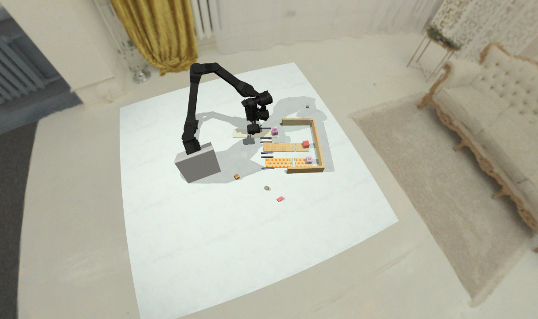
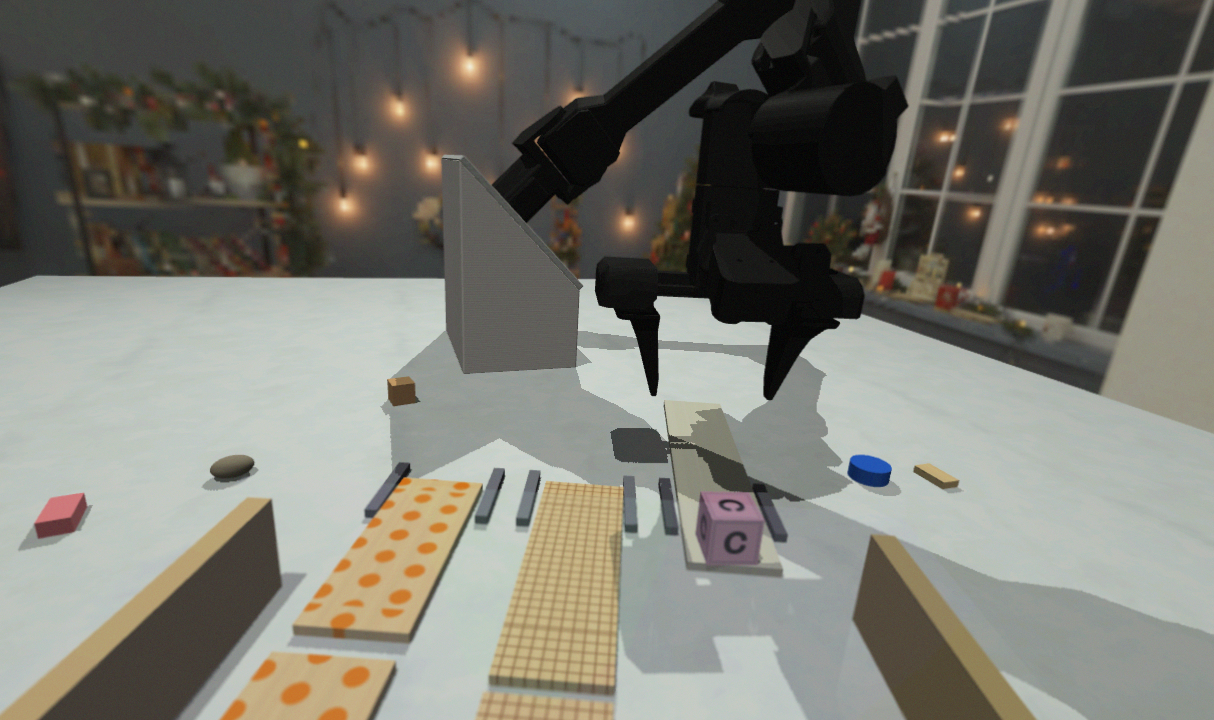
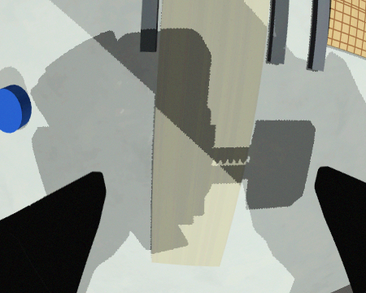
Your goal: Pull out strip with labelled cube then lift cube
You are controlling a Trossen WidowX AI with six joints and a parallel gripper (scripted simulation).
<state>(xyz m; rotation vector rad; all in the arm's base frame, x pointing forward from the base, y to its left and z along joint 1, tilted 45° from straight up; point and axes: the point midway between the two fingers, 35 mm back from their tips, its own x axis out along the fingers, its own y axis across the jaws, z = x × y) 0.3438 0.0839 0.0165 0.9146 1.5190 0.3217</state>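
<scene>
My gripper tip is 5 cm above the cream strip, 1 cm to the left of it and 1 cm short of it. From my gripper tip the other things lie so: pebble (33 cm to the right, 9 cm behind, 5 cm below); then brown cube (21 cm to the right, 19 cm behind, 5 cm below); then blue disc (11 cm to the left, 7 cm ahead, 5 cm below).
</scene>
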